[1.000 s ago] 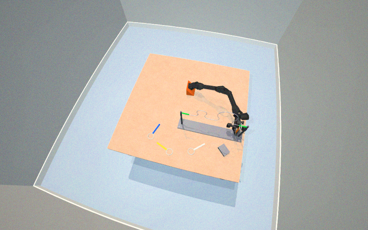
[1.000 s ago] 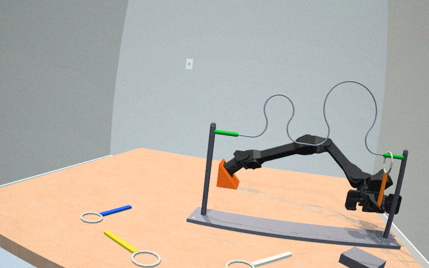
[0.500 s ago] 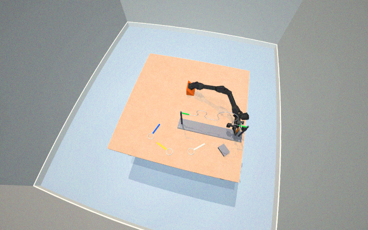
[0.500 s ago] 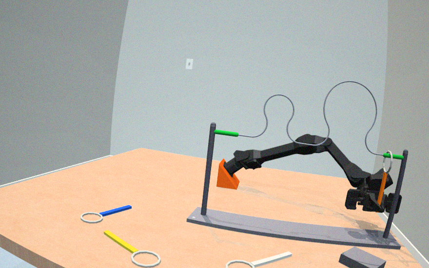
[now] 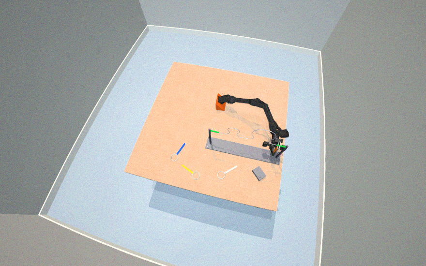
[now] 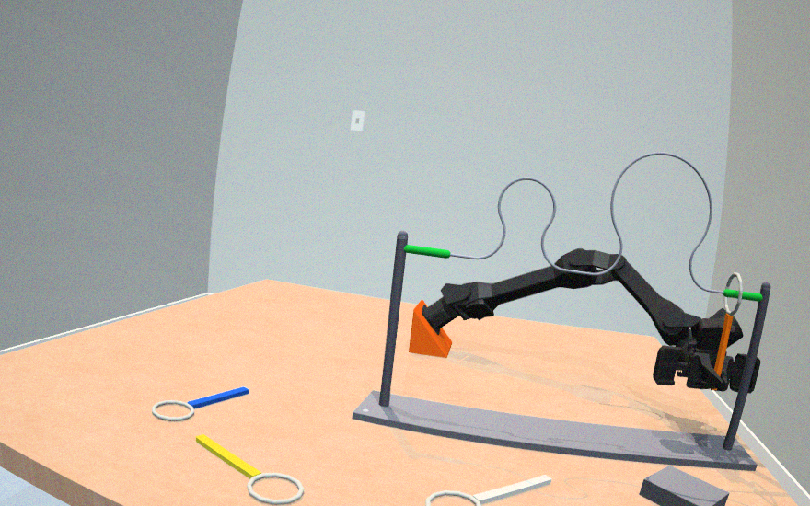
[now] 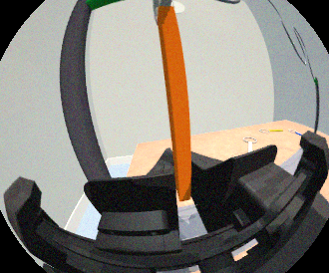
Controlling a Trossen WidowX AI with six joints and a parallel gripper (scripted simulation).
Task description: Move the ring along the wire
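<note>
My gripper tip is now 9 cm below the orange-handled ring and 4 cm past it. Also, from my gripper tip: yellow-handled ring: 64 cm to the right, 16 cm ahead, 13 cm below; then grey block: 12 cm below, 12 cm ahead, 9 cm to the right; then white-handled ring: 36 cm to the right, 13 cm below, 13 cm ahead.
</note>
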